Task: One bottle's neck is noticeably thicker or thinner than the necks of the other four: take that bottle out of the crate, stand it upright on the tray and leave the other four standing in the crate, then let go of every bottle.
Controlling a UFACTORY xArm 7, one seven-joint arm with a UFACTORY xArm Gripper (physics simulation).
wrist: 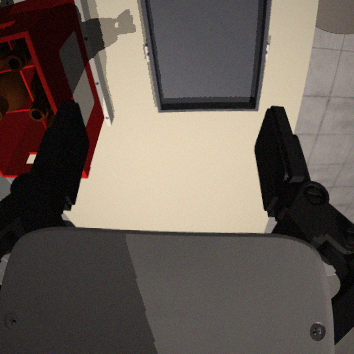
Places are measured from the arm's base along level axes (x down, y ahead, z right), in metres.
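Where they show: gripper, fingertip midpoint: (171,121).
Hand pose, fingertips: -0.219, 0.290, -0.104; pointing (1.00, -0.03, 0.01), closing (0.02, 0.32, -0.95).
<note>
Each offset is from my fingertips to the top centre of the thing, as dx, dy, dz. "spot": to the spot under its first point. Level surfaces: height alone.
A red crate @[+0.174, +0.078, +0.290] (65,65) is cut off at the upper left of the wrist view. Part of its inside shows, with brown bottles standing in it; two round bottle mouths, one bottle @[+0.186, +0.002, +0.221] (15,62) and another bottle @[+0.186, +0.090, +0.244] (38,112), can be made out. The rest of the bottles are cut off or dark, and neck thickness cannot be compared. A dark grey tray @[spot: +0.329, +0.267, +0.032] (207,106) with a raised rim lies at the top middle, with no bottle on the part that shows. My gripper (171,121) is open, its fingers wide apart with nothing between them, the left finger overlapping the crate's corner in the view.
A thin white strip @[spot: +0.319, +0.182, +0.212] (102,97) lies on the cream table @[dx +0.349] (170,170) between the crate and the tray. The table's edge runs down the right side, with a grey tiled floor (327,115) beyond it. A round brownish shape (340,15) shows at the top right corner.
</note>
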